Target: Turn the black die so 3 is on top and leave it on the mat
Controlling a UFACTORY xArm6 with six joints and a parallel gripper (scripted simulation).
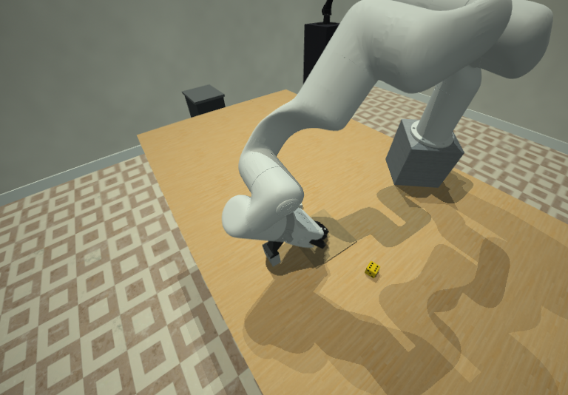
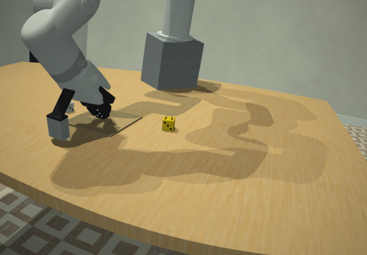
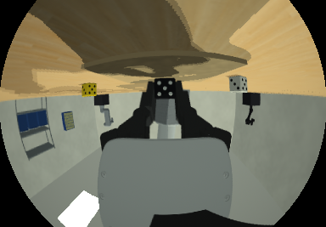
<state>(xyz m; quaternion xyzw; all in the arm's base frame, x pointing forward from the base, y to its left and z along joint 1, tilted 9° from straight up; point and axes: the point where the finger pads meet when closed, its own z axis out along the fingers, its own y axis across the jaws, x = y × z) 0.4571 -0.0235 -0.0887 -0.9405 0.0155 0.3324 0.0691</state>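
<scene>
The black die is 2 cm behind my hand and 2 cm below it. Also, from my hand: yellow die 4 cm behind, 16 cm to the left, 2 cm below; tan mat 1 cm behind, 3 cm below; white die 3 cm behind, 12 cm to the right, 2 cm below.
</scene>
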